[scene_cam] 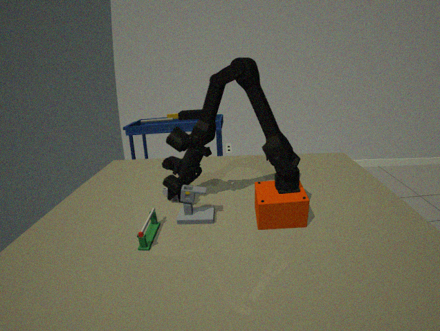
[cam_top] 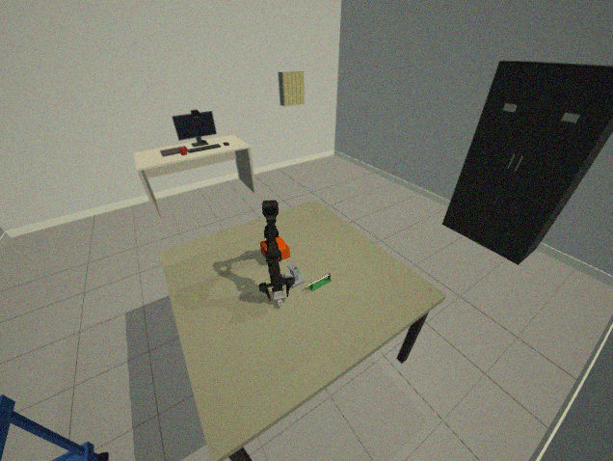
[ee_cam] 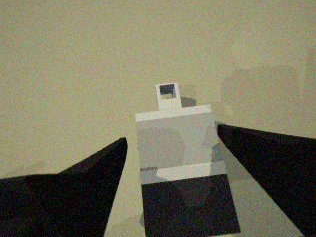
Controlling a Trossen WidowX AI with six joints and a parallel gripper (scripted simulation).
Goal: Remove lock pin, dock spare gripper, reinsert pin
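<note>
Now: the socket 150 mm to the left of my gripper tip, 80 mm behind it and 40 mm above it. From my gripper tip the other things lie so: spare gripper 10 mm behind, 10 mm above; green cradle 260 mm to the left, 30 mm ahead, 10 mm above.
</note>
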